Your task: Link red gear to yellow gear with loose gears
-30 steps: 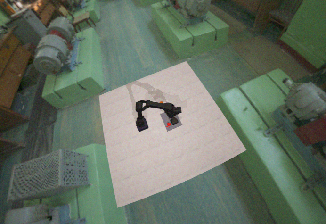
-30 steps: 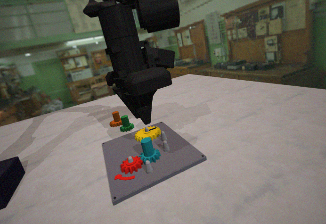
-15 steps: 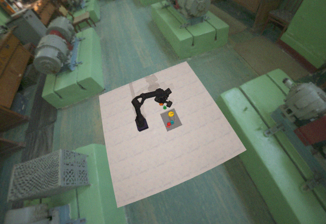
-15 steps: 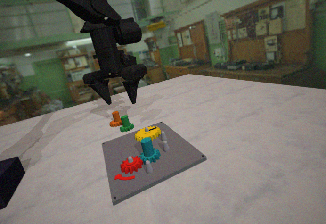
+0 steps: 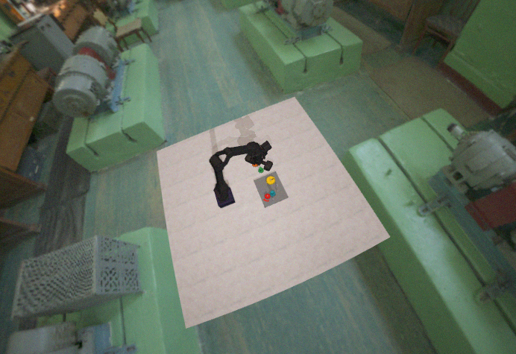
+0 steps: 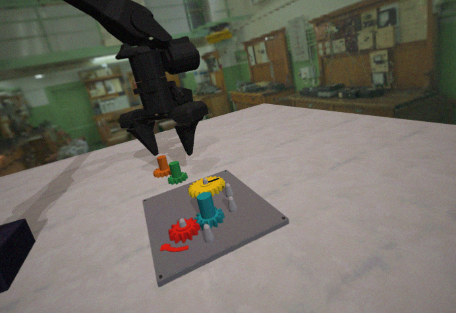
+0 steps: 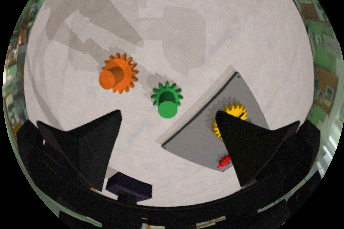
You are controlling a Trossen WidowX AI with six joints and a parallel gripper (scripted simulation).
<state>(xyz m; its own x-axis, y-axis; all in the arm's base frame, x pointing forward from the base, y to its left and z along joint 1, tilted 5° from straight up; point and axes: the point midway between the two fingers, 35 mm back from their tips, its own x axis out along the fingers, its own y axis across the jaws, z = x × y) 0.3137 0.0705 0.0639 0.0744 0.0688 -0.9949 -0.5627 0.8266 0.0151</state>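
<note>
Now: gripper tip 40 mm above the green gear. From my gripper tip the other things lie so: yellow gear (110 mm to the right, 40 mm below, 20 mm ahead); orange gear (70 mm to the left, 40 mm below, 10 mm behind); teal gear (200 mm to the right, 30 mm below, 10 mm behind).
</note>
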